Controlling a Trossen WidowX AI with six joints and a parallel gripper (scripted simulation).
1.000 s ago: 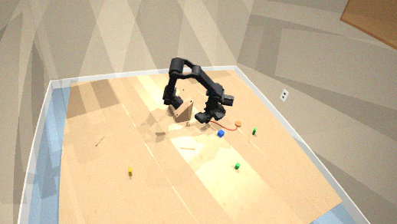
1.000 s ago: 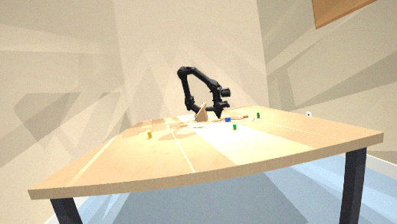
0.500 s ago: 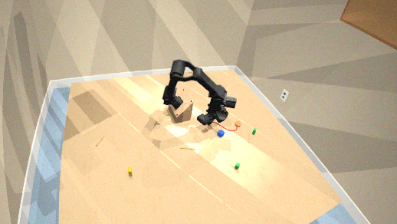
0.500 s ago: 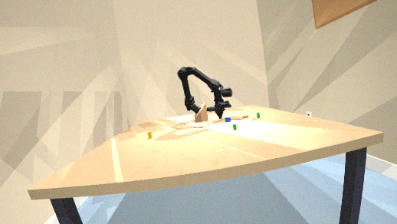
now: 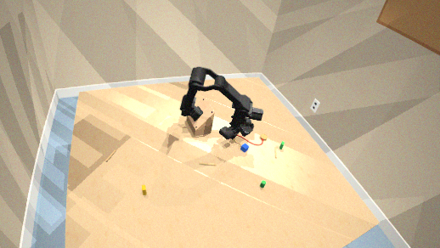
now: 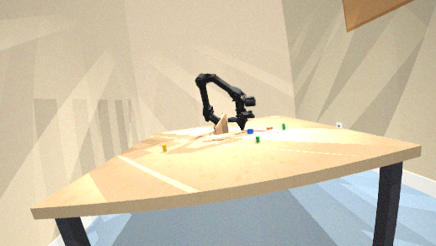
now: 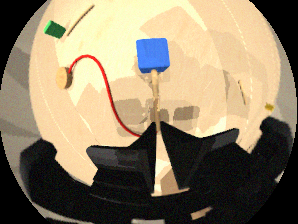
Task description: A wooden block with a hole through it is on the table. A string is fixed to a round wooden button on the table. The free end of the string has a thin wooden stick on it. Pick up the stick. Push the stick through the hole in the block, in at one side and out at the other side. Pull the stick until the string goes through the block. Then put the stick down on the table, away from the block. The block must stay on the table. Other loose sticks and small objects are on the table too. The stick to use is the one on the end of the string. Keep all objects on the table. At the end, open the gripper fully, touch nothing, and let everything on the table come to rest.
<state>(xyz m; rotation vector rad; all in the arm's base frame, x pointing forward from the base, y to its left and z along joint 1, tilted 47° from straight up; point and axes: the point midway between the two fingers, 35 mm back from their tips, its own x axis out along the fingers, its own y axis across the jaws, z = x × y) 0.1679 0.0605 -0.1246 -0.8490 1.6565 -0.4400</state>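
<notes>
Right now the blue cube is 80 mm ahead of my gripper tip and 20 mm to the left of it. From my gripper tip the other things lie so: thin wooden stick: 10 mm ahead; round wooden button: 180 mm to the left, 40 mm ahead, 10 mm below; yellow piece: 500 mm to the right, 140 mm ahead, 10 mm above.
</notes>
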